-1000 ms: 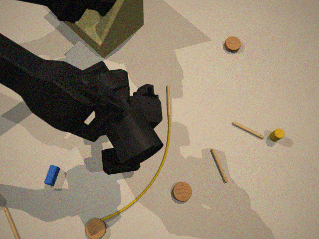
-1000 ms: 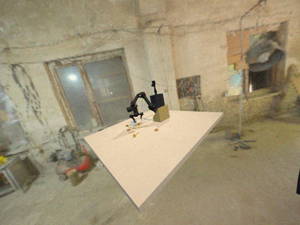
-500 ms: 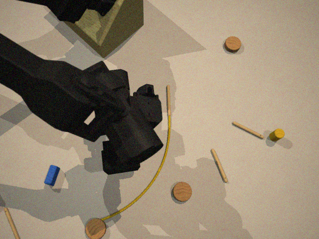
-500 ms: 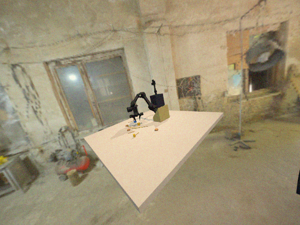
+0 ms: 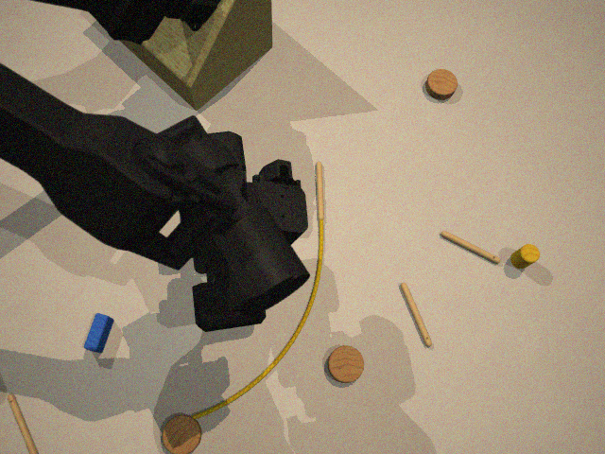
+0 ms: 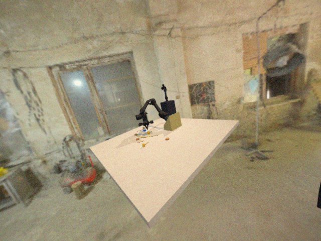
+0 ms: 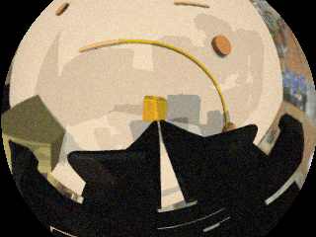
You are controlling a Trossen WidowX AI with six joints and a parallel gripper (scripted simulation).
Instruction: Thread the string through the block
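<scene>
My gripper tip is now 4 cm above the yellow block. From my gripper tip the other things lie so: blue block 16 cm to the right, 5 cm below, 2 cm behind; thin wooden stick 13 cm to the left, 6 cm below; round wooden button 15 cm to the right, 12 cm ahead, 5 cm below.
</scene>
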